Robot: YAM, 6 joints.
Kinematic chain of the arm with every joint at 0, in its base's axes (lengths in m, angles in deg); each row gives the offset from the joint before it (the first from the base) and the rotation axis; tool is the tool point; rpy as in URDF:
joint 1: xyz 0 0 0.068 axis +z
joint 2: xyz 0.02 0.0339 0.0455 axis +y
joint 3: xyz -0.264 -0.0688 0 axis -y
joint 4: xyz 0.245 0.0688 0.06 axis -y
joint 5: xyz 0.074 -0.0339 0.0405 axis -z
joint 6: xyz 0.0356 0 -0.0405 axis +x
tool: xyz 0 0 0 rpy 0 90 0
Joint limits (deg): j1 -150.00..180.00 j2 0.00..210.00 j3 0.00..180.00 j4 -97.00..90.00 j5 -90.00..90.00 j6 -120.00..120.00
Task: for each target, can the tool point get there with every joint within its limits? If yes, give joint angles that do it. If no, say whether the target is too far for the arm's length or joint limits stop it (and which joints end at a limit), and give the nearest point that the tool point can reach.
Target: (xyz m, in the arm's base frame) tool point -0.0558 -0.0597 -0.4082
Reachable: no: joint limits stop it (at a limit: joint 2) | nearest point -0.0725 -0.0776 -0.3511 | short by 0.062 m
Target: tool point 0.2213 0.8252 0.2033
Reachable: no: too far | nearest point 0.1664 0.6203 0.1805 | short by 0.213 m
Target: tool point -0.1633 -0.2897 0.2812
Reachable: yes | joints -123.12 85.24 62.95 -12.23 -37.20 -56.40
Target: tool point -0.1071 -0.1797 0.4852
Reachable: yes | joints 68.48 18.94 107.21 -60.88 -71.25 45.86
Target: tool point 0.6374 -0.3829 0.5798
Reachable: no: too far | nearest point 0.4681 -0.2812 0.4525 | short by 0.235 m
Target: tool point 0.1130 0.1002 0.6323
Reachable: yes | joints 30.62 73.24 121.00 -19.98 -53.59 -40.21
